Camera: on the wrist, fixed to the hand. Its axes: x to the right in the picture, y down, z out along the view.
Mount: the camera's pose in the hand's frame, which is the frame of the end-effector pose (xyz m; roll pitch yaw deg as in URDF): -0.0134 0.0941 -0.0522 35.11 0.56 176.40
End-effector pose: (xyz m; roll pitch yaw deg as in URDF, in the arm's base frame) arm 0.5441 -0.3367 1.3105 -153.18 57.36 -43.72
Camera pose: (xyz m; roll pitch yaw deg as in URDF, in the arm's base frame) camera 0.4671 -0.4118 1.3240 -176.89 -56.08 142.50
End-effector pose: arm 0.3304 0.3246 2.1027 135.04 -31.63 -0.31
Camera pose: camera 0.2646 0.2953 2.1837 -98.68 28.67 -177.86
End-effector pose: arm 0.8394 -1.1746 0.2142 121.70 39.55 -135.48
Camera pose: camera 0.7944 -1.2118 0.3056 -87.84 -42.89 46.45
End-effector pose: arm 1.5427 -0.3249 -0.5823 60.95 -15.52 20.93
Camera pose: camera 1.4838 -0.2497 -0.5310 -26.38 12.63 -161.36
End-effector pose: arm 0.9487 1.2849 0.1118 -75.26 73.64 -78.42
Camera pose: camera 0.9019 1.3813 0.0953 111.43 -70.01 100.49
